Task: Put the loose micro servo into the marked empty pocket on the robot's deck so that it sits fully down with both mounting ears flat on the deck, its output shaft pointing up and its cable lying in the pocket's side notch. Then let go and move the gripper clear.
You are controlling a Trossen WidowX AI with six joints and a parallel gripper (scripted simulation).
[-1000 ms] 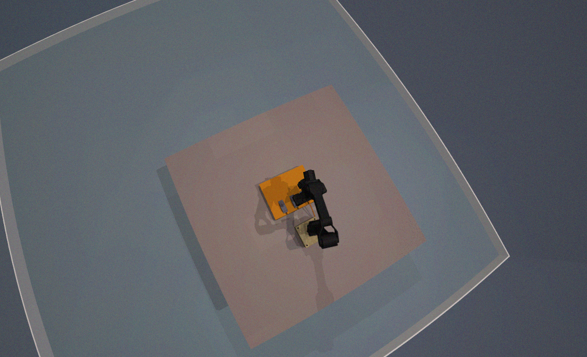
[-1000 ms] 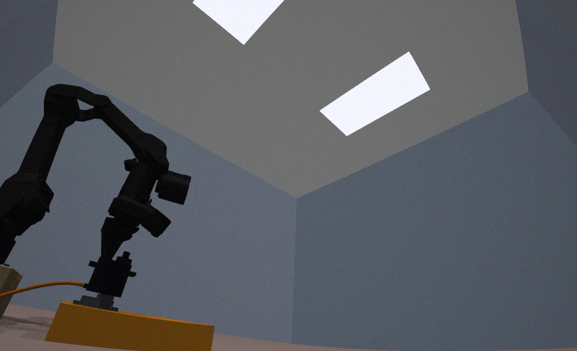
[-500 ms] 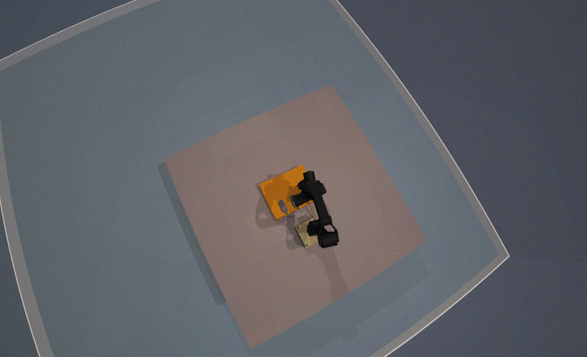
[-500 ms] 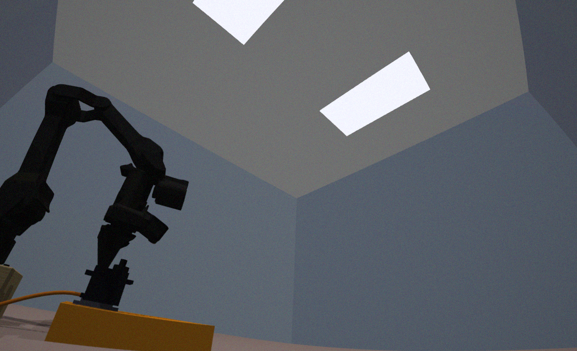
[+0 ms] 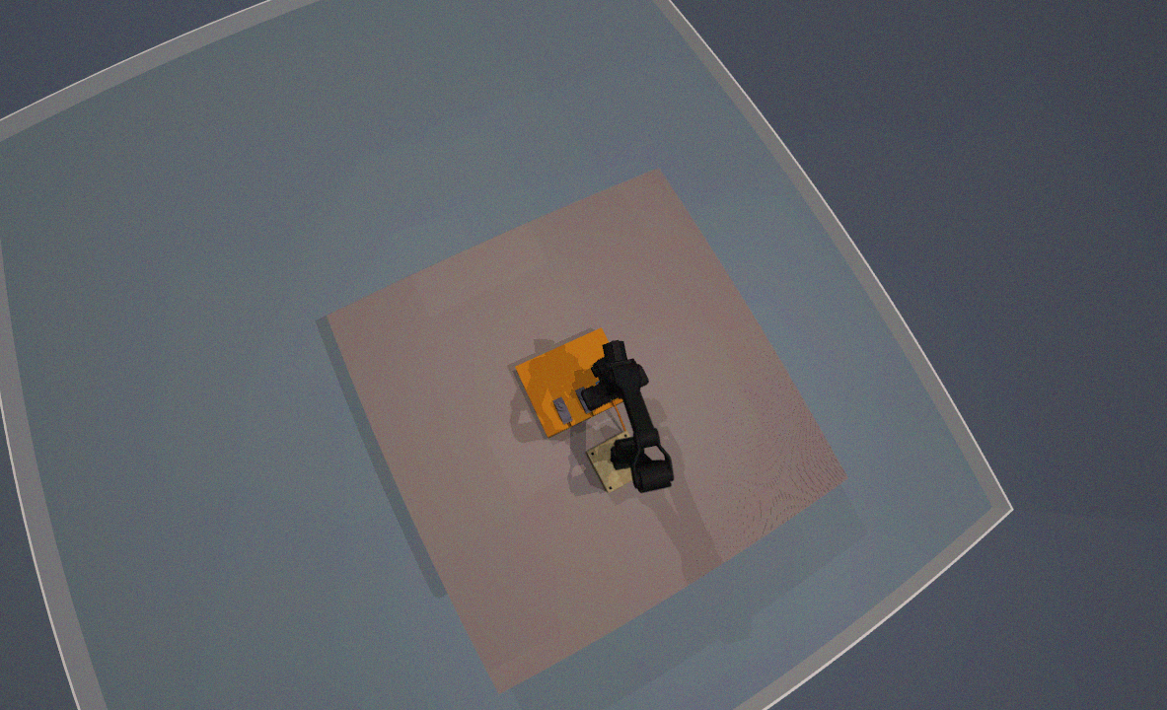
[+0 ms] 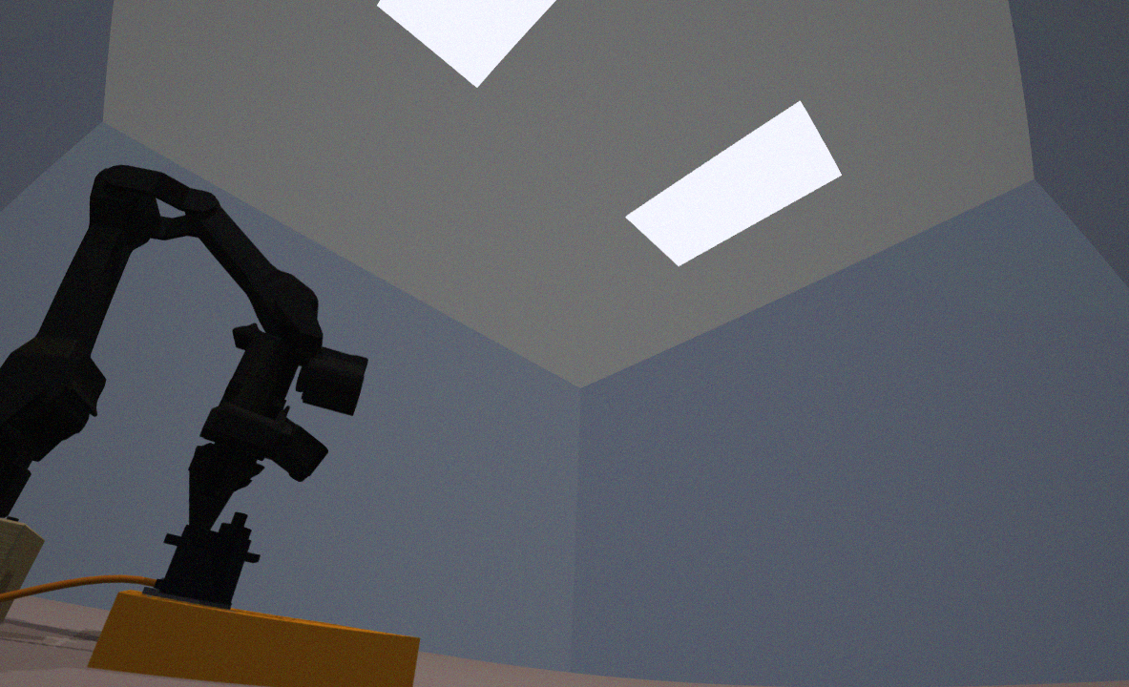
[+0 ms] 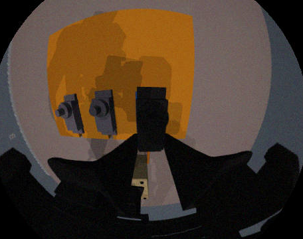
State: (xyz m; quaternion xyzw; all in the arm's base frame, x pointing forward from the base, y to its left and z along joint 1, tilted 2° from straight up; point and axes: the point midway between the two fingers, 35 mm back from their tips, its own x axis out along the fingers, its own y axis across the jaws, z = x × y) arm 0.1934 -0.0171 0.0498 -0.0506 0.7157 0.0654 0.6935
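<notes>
Now: the orange deck 11 cm ahead of my gripper tip, 9 cm to the left of it and 8 cm below it.
</notes>
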